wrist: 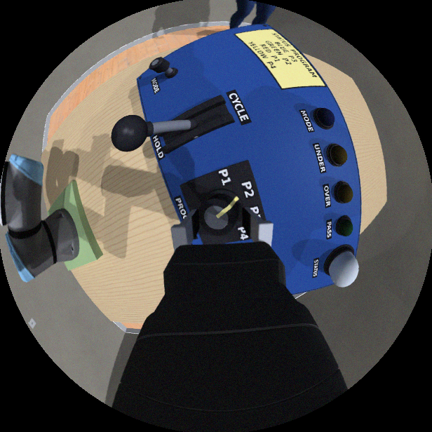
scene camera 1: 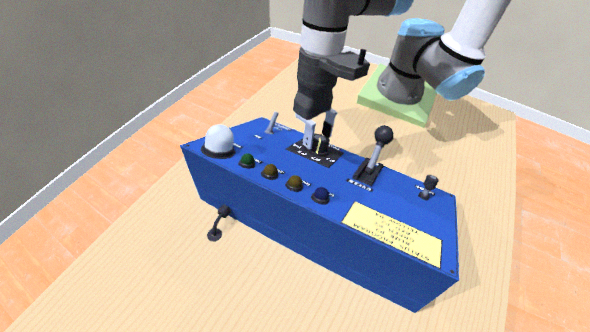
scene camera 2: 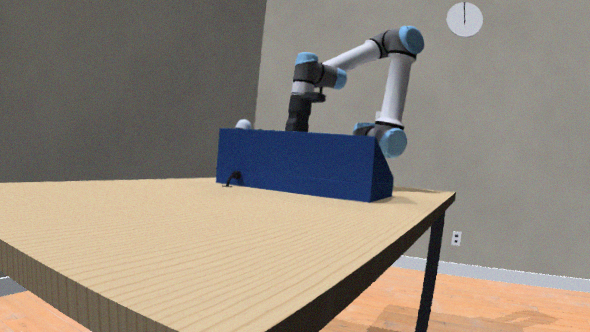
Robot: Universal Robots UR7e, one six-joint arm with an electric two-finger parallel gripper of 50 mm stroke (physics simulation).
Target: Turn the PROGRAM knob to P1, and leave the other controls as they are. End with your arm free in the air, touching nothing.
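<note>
The black PROGRAM knob sits on its dark label plate on the blue panel box. In the wrist view its yellow pointer line aims up and right, toward P2. P1 shows further up and left; P3 is partly covered by a finger. My gripper is open and empty, pointing down, with one finger on each side of the knob. Small gaps seem to show beside the knob; contact cannot be ruled out. In scene camera 2 the fingers and knob are hidden behind the box.
The CYCLE lever rises beside the knob. A MODE switch, a silver toggle, a white dome and several buttons also stand on the blue box.
</note>
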